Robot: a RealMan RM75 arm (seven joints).
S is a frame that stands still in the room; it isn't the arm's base.
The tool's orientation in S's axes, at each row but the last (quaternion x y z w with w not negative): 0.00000 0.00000 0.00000 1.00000; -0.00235 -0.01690 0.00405 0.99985; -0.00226 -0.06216 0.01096 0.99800; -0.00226 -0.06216 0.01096 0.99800; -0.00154 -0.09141 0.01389 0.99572
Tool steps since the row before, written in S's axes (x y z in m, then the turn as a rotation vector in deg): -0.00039 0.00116 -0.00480 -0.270 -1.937 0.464; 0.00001 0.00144 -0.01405 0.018 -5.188 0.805; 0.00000 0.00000 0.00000 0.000 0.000 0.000; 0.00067 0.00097 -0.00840 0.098 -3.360 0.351; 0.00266 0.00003 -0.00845 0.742 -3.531 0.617
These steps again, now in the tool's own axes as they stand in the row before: -0.00039 0.00116 -0.00480 -0.270 -1.937 0.464; -0.00045 0.00151 -0.01404 0.003 -5.192 0.780; 0.00000 0.00000 0.00000 0.000 0.000 0.000; -0.00036 0.00100 -0.00842 0.066 -3.363 0.326; 0.00108 0.00000 -0.00879 0.743 -3.553 0.470
